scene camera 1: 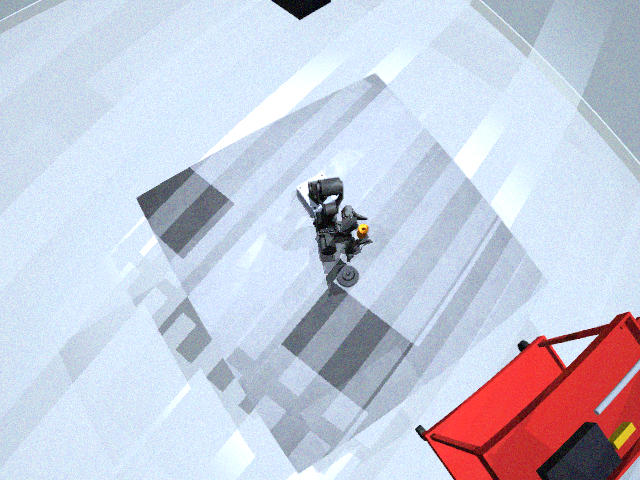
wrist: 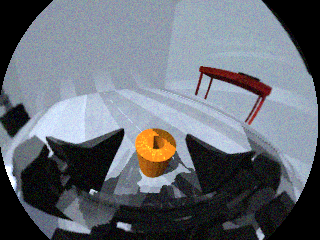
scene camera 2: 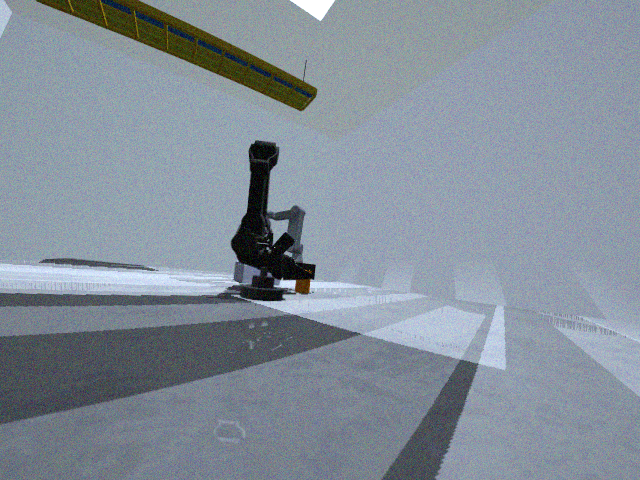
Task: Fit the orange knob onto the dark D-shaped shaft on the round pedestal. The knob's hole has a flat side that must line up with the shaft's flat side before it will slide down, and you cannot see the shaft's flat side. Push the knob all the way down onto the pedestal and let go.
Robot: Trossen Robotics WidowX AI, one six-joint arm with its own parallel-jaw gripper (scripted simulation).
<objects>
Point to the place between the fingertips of my gripper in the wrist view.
155,134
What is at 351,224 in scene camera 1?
My gripper.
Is my gripper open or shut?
Open.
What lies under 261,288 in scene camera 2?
A dark pedestal.
</objects>
